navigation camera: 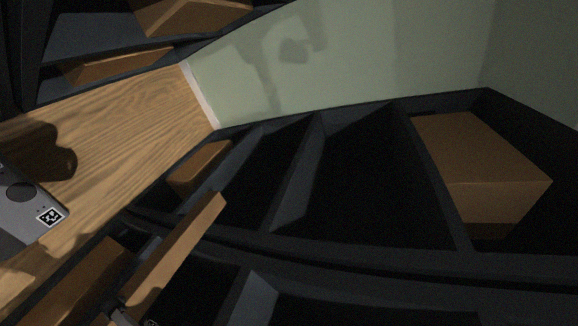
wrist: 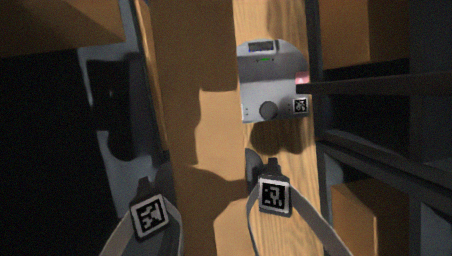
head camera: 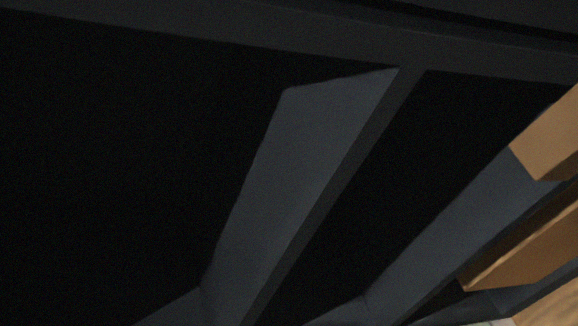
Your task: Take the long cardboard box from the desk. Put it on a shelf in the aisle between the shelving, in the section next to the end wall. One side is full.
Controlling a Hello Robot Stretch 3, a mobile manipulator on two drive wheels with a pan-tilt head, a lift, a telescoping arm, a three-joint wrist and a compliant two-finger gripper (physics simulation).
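Places are measured from the robot's base along level axes (x ahead, y left, z up), in centimetres.
Where they show: gripper, fingertip midpoint: point(navigation camera: 124, 307) point(wrist: 210, 171); robot's base, origin of the base link: point(navigation camera: 21, 190) point(wrist: 258, 107).
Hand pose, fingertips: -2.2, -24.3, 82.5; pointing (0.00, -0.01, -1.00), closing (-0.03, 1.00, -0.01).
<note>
Things, the pixels of their centre, and the offset from my fingertips, as dx, dy, dz. Level surfaces: height alone.
- large carton, body centre: point(navigation camera: 450, 169) +71.7, -23.9, +75.9
- low carton, body centre: point(head camera: 525, 195) point(navigation camera: 210, 174) +74.0, -23.8, -61.3
- wooden aisle floor, its level: dz -82.4
My gripper point(wrist: 210, 171) is shut on the long cardboard box point(wrist: 200, 125) point(navigation camera: 180, 245), with one fingertip at each long side. In the navigation view the box slants up from the lower left, and its far end overlaps the lower part of the dark shelving point(navigation camera: 300, 175) point(head camera: 320, 170) beside the end wall point(navigation camera: 360, 60). The far end of the box point(head camera: 550, 135) also shows at the right edge of the head view. Several compartments in that wall-side section are dark inside, and their depths are hidden.
A large carton point(navigation camera: 490, 160) stands in the upper wall-side compartment, and a low carton point(navigation camera: 200, 162) point(head camera: 530, 255) lies on the bottom shelf. The opposite shelving holds cartons point(navigation camera: 195, 17) point(navigation camera: 120, 65). My base point(navigation camera: 22, 212) point(wrist: 272, 82) is on the wooden aisle floor point(navigation camera: 125, 115).
</note>
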